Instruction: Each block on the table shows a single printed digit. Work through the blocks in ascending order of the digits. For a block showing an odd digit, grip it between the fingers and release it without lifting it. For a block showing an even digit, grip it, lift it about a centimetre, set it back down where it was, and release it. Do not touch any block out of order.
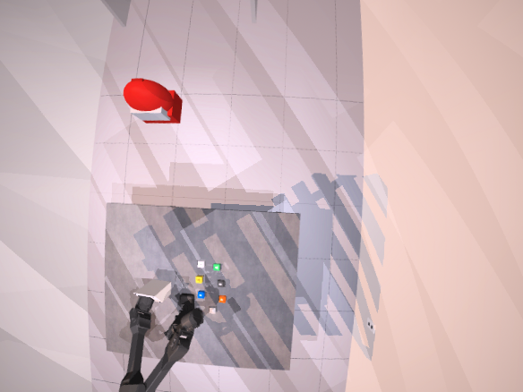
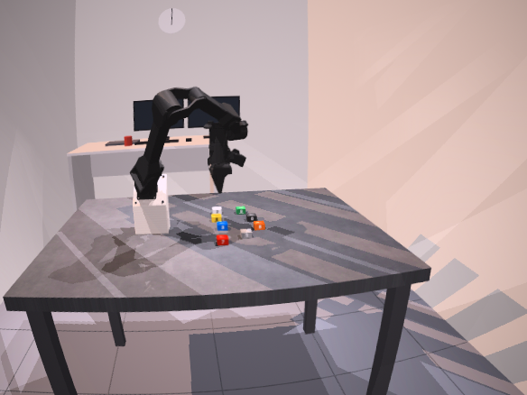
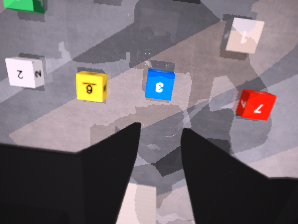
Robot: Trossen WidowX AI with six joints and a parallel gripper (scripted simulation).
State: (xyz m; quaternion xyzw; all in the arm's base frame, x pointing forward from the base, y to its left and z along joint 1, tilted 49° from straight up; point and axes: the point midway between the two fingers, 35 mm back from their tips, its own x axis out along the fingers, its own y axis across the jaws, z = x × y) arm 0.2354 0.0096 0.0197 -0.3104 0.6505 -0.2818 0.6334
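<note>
The yellow block is 1 cm behind my gripper tip, 8 cm to the left of it and 11 cm below it. Round my gripper tip: red block (13 cm to the right, 11 cm below); blue block (1 cm ahead, 11 cm below); white block (1 cm behind, 17 cm to the left, 11 cm below).
</note>
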